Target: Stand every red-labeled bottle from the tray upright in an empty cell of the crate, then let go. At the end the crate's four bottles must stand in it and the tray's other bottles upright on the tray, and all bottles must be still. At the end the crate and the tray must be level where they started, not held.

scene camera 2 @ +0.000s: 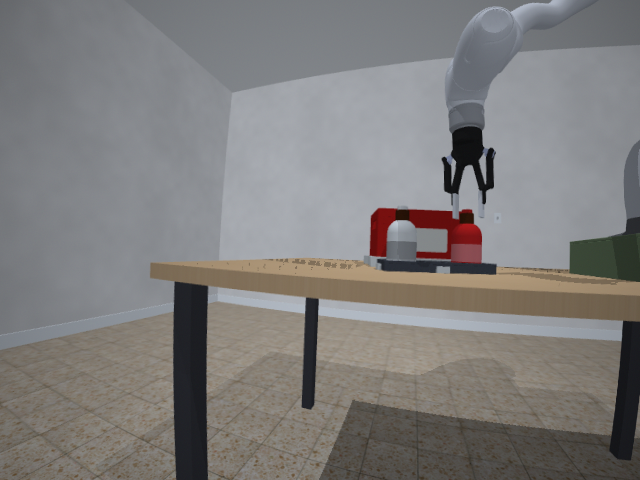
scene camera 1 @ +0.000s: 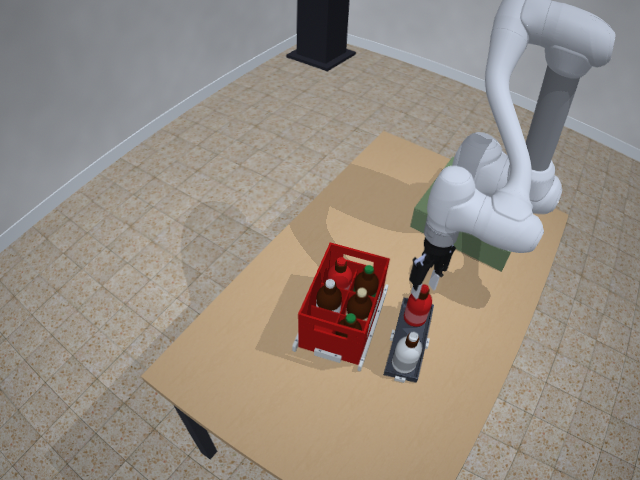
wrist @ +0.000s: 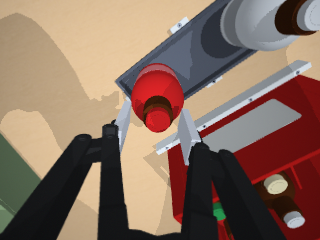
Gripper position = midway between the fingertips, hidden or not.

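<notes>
My gripper point(scene camera 2: 468, 218) is visible; scene camera 1 shows the gripper point(scene camera 1: 423, 291) as well, and so does the wrist view, with the gripper point(wrist: 155, 115). Objects present: a red-labeled bottle point(scene camera 2: 466, 245); a grey-labeled bottle point(scene camera 2: 402, 235) point(scene camera 1: 408, 350); a red crate point(scene camera 2: 434, 228) point(wrist: 267, 136); a white side rail point(wrist: 289, 72).
</notes>
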